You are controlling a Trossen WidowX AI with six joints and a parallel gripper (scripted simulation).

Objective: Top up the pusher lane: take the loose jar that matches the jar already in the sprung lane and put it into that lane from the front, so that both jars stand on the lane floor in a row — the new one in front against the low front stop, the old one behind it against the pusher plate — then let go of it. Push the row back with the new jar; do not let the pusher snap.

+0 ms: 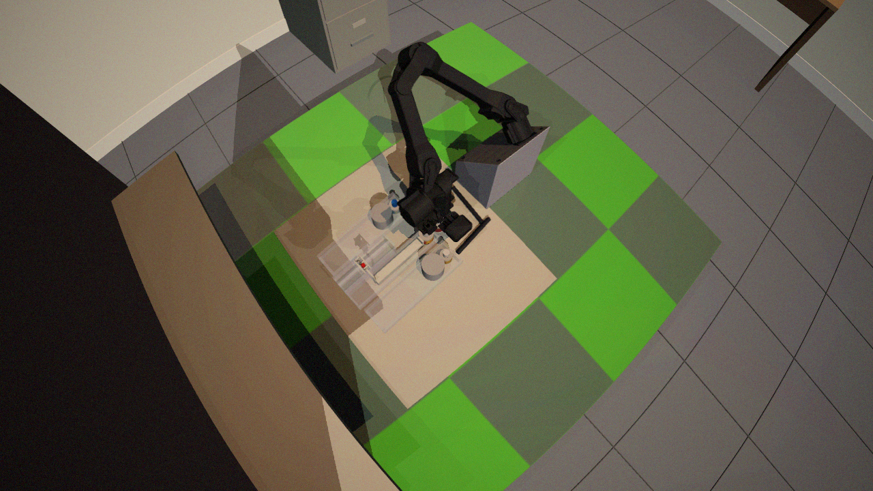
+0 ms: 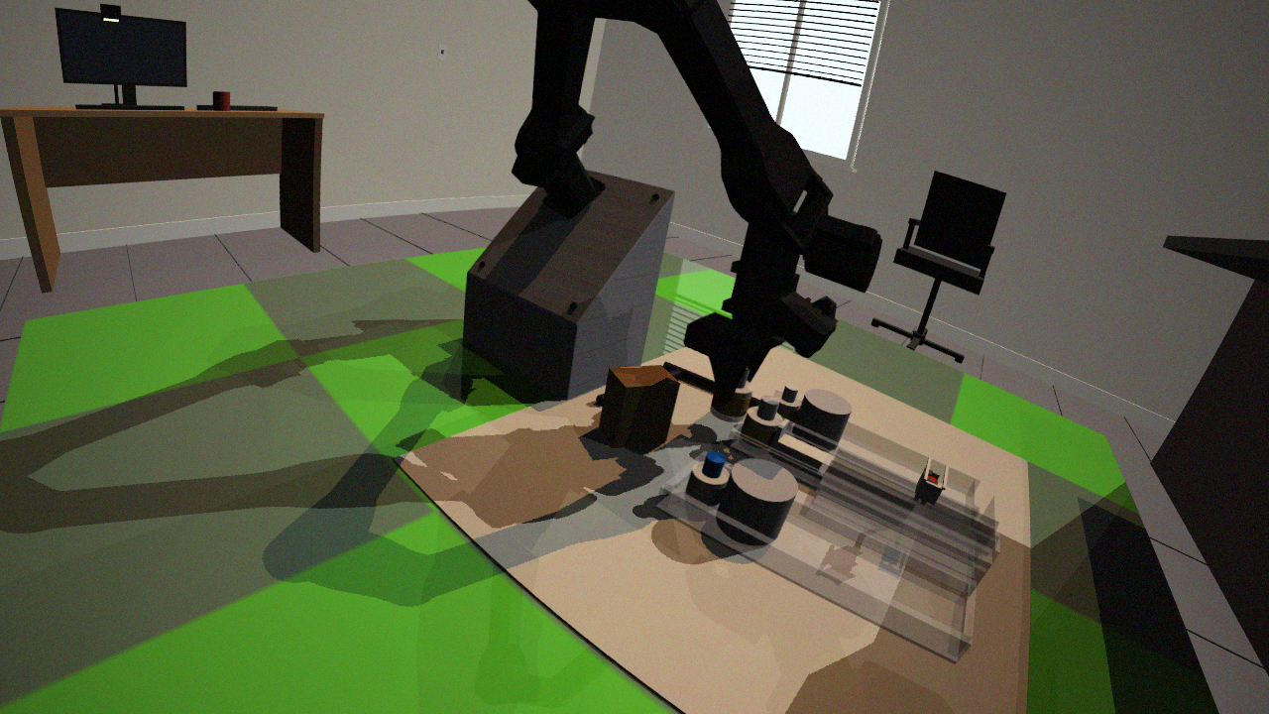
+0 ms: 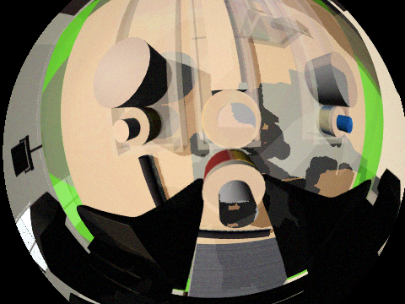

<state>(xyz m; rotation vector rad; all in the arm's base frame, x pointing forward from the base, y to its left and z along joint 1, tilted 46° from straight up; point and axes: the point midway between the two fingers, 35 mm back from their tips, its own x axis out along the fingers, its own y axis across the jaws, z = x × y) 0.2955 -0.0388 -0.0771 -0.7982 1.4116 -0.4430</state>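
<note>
Right now the brown box is 100 mm to the right of my gripper tip, 50 mm behind it and 10 mm below it. The rest, counted from my gripper tip: clear lane rack (190 mm ahead, 30 mm below, 10 mm to the left); then red mark (230 mm ahead, 20 mm above).
</note>
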